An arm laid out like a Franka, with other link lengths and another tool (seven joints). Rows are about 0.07 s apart.
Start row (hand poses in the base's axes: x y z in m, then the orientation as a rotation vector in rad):
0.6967, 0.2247, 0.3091, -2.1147, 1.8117, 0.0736
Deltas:
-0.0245, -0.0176, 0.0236, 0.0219, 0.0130, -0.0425
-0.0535, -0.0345, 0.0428, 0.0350, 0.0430, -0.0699
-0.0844, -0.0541, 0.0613, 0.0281, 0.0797, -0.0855
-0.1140, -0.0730, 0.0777, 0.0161, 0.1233, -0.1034
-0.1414, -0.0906, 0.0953, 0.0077, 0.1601, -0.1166
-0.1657, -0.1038, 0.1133, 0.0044, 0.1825, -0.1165
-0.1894, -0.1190, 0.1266, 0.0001, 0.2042, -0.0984
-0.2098, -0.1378, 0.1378, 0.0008, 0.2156, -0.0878
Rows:
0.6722, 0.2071, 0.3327, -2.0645, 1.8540, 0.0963
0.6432, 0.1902, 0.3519, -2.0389, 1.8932, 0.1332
0.6123, 0.1706, 0.3704, -2.0394, 1.9327, 0.1630
0.5827, 0.1517, 0.3868, -2.0423, 1.9808, 0.1958
0.5553, 0.1341, 0.4044, -2.0446, 2.0186, 0.2260
0.5310, 0.1209, 0.4224, -2.0527, 2.0324, 0.2483
0.5073, 0.1057, 0.4357, -2.0792, 2.0276, 0.2739
0.4869, 0.0869, 0.4469, -2.0921, 2.0225, 0.2903

